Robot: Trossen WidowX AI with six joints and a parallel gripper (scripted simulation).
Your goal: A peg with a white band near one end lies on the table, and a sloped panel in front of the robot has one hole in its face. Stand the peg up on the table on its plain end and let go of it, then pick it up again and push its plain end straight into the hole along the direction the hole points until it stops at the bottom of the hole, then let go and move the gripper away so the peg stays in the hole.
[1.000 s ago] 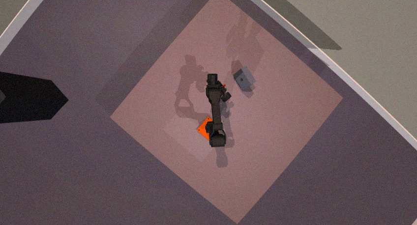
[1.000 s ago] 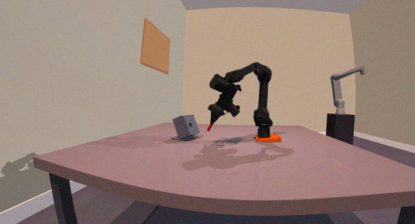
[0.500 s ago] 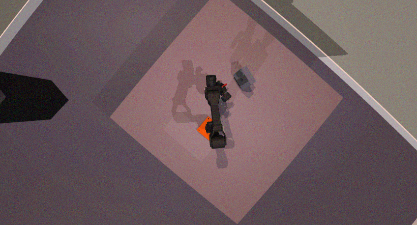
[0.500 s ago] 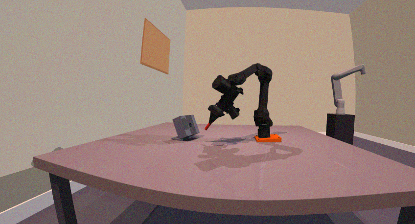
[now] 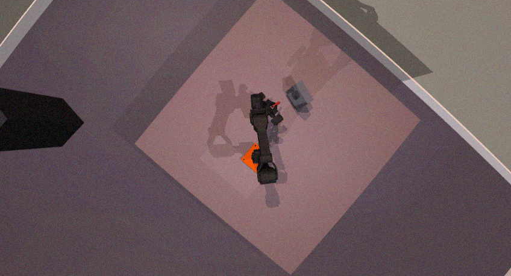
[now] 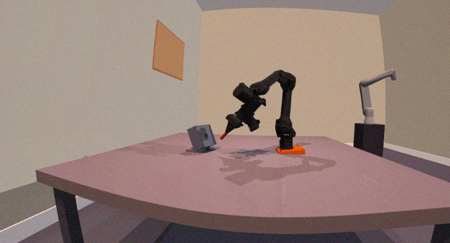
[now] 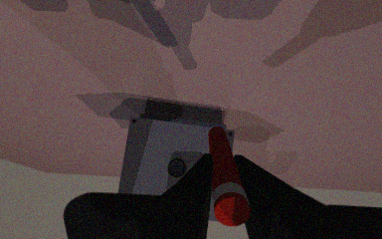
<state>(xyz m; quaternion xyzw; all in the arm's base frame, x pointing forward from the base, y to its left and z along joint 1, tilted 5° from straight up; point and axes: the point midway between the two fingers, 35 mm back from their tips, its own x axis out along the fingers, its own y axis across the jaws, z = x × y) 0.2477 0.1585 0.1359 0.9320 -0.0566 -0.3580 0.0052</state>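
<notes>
Now: the sloped panel 14 cm ahead of my gripper tip, 6 cm to the right of it and 4 cm below it. From my gripper tip the other things lie so: red peg: 1 cm behind, 1 cm above.
</notes>
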